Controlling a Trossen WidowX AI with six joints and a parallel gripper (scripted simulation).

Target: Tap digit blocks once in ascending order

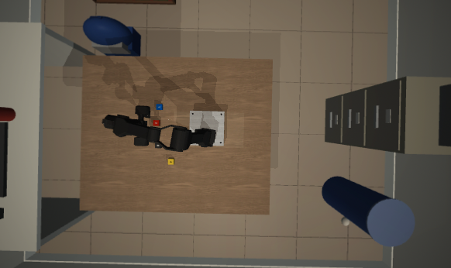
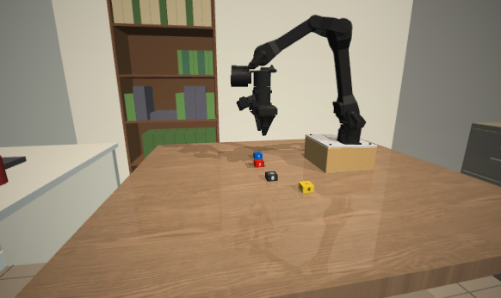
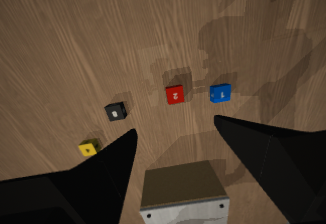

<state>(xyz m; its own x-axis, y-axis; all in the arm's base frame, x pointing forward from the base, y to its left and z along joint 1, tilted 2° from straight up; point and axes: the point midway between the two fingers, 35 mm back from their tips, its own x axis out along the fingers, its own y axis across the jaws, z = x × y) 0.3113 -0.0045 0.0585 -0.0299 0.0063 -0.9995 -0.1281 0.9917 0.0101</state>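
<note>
The blue block lies 110 mm to the right of my gripper tip, 110 mm below it and 10 mm ahead of it. The rest, counted from my gripper tip: red block (110 mm below, 20 mm to the right, 10 mm ahead); then yellow block (190 mm to the left, 110 mm below, 110 mm behind); then black block (110 mm to the left, 110 mm below, 20 mm behind).
</note>
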